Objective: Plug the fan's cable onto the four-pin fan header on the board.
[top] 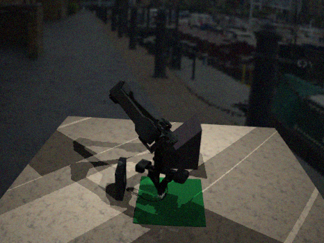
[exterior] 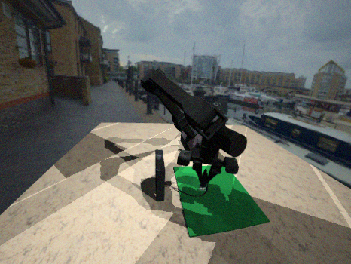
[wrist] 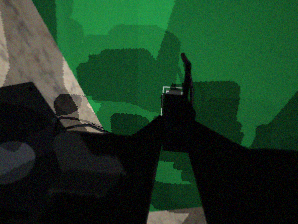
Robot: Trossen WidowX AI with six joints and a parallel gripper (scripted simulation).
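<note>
Right now my gripper tip is 10 mm past the dark plug and 10 mm below it. The rest, counted from my gripper tip: green board: 10 mm ahead, 40 mm to the left, 40 mm below; pale four-pin header: 10 mm behind, 30 mm below; black fan: 20 mm behind, 140 mm to the right, 30 mm above.
</note>
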